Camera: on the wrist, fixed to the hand. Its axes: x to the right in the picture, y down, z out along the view.
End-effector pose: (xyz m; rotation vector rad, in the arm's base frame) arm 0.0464 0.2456 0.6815 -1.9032 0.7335 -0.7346
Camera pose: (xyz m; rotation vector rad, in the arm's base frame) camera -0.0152 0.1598 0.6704 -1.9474 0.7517 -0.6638
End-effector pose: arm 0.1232 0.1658 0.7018 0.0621 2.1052 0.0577
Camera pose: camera 0.0368 0.2201 0.7314 0.0566 2.0584 0.1224
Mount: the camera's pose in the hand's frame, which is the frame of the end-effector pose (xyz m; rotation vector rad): 0.0223 0.0543 -0.0885 -0.0507 -0.0437 0.0229
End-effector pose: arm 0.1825 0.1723 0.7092 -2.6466 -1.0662 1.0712
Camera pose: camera 0.2818 0.1603 0.7449 -2.6929 -1.0880 1.1262
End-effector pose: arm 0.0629 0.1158 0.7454 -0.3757 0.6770 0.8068
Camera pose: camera -0.0035 0.1142 0.6625 -0.3957 0.6219 0.8529
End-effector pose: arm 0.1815 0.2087 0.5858 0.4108 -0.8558 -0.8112
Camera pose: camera 0.2858 0.2268 0.5770 0.3391 -0.8773 -0.8215
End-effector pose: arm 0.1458 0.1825 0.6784 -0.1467 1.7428 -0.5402
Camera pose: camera 0.0665 0.2463 0.6482 -0.1729 1.7143 -0.4731
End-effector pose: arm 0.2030 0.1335 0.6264 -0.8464 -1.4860 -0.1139
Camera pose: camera 0.3088 0.1328 0.6356 -0.9116 -1.5192 -0.1171
